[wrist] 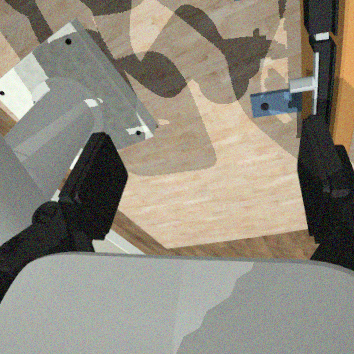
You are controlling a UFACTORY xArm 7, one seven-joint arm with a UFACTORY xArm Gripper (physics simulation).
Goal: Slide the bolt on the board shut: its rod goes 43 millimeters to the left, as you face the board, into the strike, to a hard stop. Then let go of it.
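Pixels of known places: gripper, fingertip midpoint: (202,147); arm's base at its link origin: (68,110).
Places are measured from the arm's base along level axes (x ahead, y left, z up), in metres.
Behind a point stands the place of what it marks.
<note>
My gripper (202,147) @[x 0.292, y -0.006, z 0.246 m] is wide open, with a black finger at left and another at right and nothing between them. The orange board (345,80) @[x 0.362, y -0.086, z 0.139 m] stands along the right edge of the view, seen nearly edge-on. Black fittings (320,15) @[x 0.366, y -0.039, z 0.115 m] and a thin pale plate (316,95) @[x 0.336, y -0.110, z 0.110 m] show on its near side, above the right fingertip in the view. A short silver cylinder (302,84) @[x 0.330, y -0.091, z 0.110 m] sticks out leftward from them. I cannot tell which part is the bolt's rod and which the strike. The right finger overlaps the lower end of the black fittings in the view; contact cannot be told.
A blue bracket (275,103) @[x 0.272, y -0.191, z -0.024 m] with a dark hole lies at the foot of the board. A grey base plate (107,65) @[x 0.107, y 0.008, z -0.019 m] with screw holes and a thick grey cylinder (55,117) @[x 0.048, y 0.019, z 0.072 m] are at the left. The light wooden table top (215,210) @[x 0.015, y -0.405, z -0.032 m] carries dark and brown shadows.
</note>
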